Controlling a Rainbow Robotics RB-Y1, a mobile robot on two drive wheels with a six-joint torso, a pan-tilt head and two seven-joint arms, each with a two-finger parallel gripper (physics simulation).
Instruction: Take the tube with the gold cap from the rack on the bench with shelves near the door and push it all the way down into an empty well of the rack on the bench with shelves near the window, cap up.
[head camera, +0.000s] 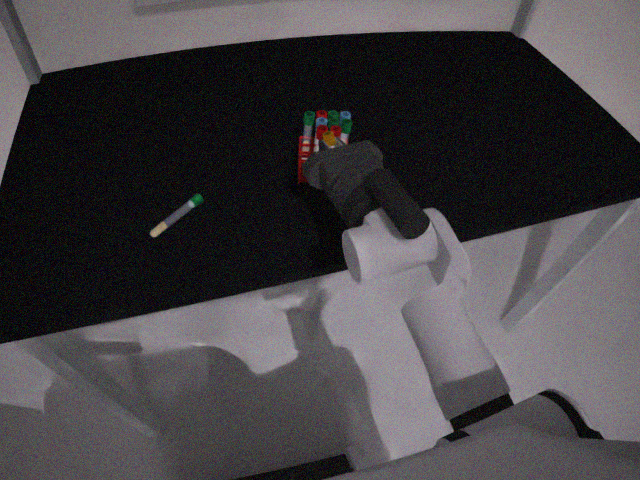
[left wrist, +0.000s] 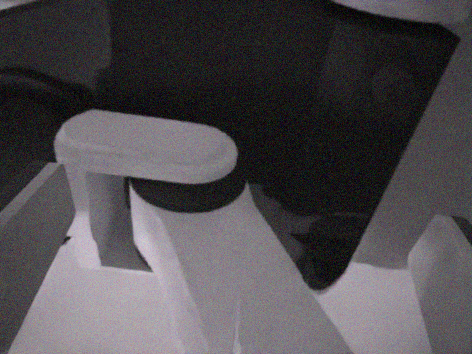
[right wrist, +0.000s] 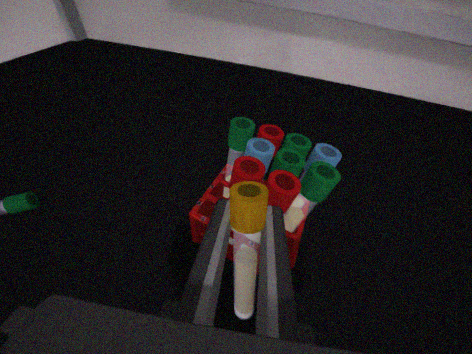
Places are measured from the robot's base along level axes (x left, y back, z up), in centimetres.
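Where they show: left gripper, fingertip midpoint: (left wrist: 246, 212); right gripper, fingertip midpoint: (head camera: 328, 143) (right wrist: 247, 214).
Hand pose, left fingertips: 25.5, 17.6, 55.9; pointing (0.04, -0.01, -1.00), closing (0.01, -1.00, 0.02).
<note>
Each offset is from my left fingertips to the top centre of the thing, as dx, dy, dz. "*": to the spot under its first point.
My right gripper (right wrist: 247, 214) is shut on the gold-capped tube @[-46.0, -60.8, +48.4] (right wrist: 246, 242), held cap up with its cream-filled body between the two fingers. It hangs just above the near side of the red rack (right wrist: 241, 218), which stands on the black bench top. The rack holds several tubes with red, green and blue caps; empty wells show at its near left. In the head view the gold cap @[* -44.9, -61.5, +47.7] (head camera: 329, 139) shows at the rack @[* -44.1, -64.1, +43.7] (head camera: 318, 148) beside my dark right gripper (head camera: 334, 157).
A loose green-capped tube @[-18.5, -59.9, +37.6] (head camera: 176, 215) lies on its side on the black bench at the left. A pale wall runs behind the bench. The bench's front edge and my white arm links (head camera: 390, 267) fill the lower part of the head view.
</note>
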